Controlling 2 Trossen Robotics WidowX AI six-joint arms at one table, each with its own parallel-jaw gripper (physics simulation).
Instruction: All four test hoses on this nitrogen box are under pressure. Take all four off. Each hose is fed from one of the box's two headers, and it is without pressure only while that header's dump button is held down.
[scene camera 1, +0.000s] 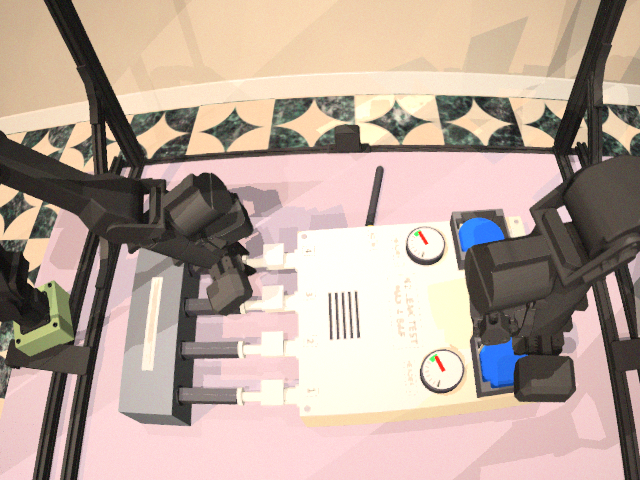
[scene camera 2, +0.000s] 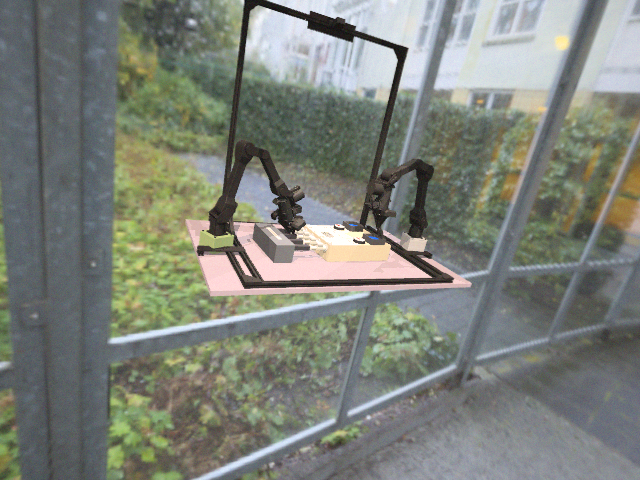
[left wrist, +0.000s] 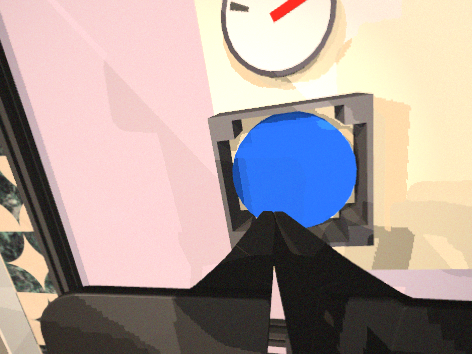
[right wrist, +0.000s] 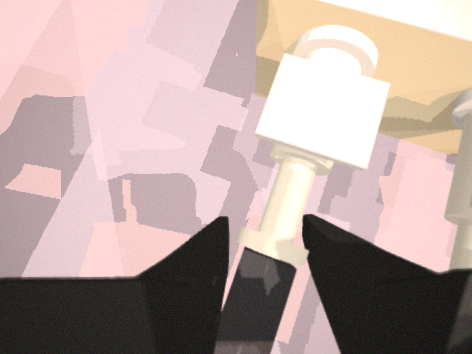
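Seen in the pictures: left gripper, between the fingertips: (scene camera 1: 517, 352) (scene camera 2: 377, 228) (left wrist: 272, 221); right gripper, between the fingertips: (scene camera 1: 250, 263) (scene camera 2: 291, 232) (right wrist: 265, 225); left arm's base, origin of its link: (scene camera 2: 414, 236); right arm's base, origin of its link: (scene camera 1: 34, 313) (scene camera 2: 217, 233).
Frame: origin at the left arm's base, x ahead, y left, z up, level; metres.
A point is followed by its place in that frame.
The nitrogen box (scene camera 1: 382, 382) {x 0.462, y 0.183, z -0.014 m} (scene camera 2: 356, 250) {x 0.413, y 0.212, z -0.039 m} has four hoses at its left side: hose 1 (scene camera 1: 209, 395) {x 0.687, y 0.245, z -0.029 m}, hose 2 (scene camera 1: 211, 349) {x 0.703, y 0.178, z -0.029 m}, hose 3 (scene camera 1: 199, 306) {x 0.742, y 0.117, z -0.029 m} and hose 4 (scene camera 1: 256, 262) {x 0.677, y 0.028, z -0.032 m} (right wrist: 260, 295) {x 0.711, y 0.034, z -0.029 m}, all seated at their white connectors. My right gripper (right wrist: 265, 225) {x 0.691, y 0.024, z -0.047 m} is shut on hose 4, at its cream collar. My left gripper (left wrist: 271, 221) {x 0.304, y 0.148, z 0.061 m} is shut and empty, with its tips over the edge of the lower blue dump button (scene camera 1: 496, 365) {x 0.316, y 0.146, z 0.003 m} (left wrist: 295, 167) {x 0.310, y 0.138, z 0.003 m}; contact cannot be told. The upper dump button (scene camera 1: 479, 235) {x 0.354, y -0.049, z 0.003 m} is uncovered. Both gauges, upper (scene camera 1: 421, 250) {x 0.438, y -0.011, z 0.001 m} and lower (scene camera 1: 436, 374) {x 0.395, y 0.167, z 0.001 m}, have needles beside the green marks.
A grey block (scene camera 1: 155, 392) {x 0.760, y 0.265, z -0.014 m} (scene camera 2: 276, 248) {x 0.807, y 0.308, z -0.029 m} stands left of the box and bears the hoses' far ends. A black rod (scene camera 1: 375, 193) {x 0.528, y -0.162, z -0.080 m} sticks out behind the box. The left arm overhangs the box's right side. Black frame rails (scene camera 2: 336, 282) {x 0.588, y 0.491, z -0.078 m} edge the work area.
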